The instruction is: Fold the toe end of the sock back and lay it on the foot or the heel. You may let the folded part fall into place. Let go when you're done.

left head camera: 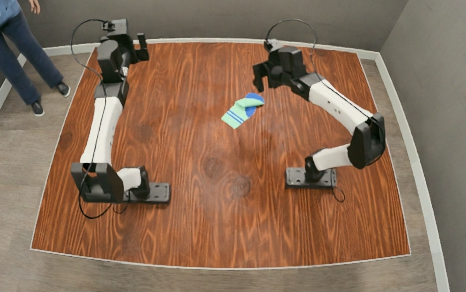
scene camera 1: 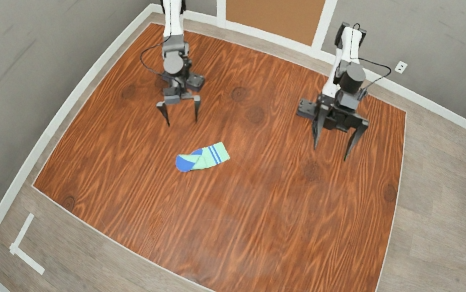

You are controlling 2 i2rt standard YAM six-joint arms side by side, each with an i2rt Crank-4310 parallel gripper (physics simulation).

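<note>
The mint-green sock [left head camera: 239,113] [scene camera 1: 210,157] lies folded on the wooden table. Its cuff with two blue stripes is flat, at the lower left in the left head camera and at the right in scene camera 1. At the other end, the folded part lies over the sock, with a mint strip between two blue patches. My right gripper [left head camera: 258,80] [scene camera 1: 183,123] is open and empty, raised above the table and apart from the sock. My left gripper [left head camera: 143,48] [scene camera 1: 330,154] is open and empty, far from the sock.
The wooden table [left head camera: 200,225] [scene camera 1: 280,215] carries both arm bases. A person [left head camera: 25,50] stands beyond the table's left edge in the left head camera. Grey walls stand beyond the table.
</note>
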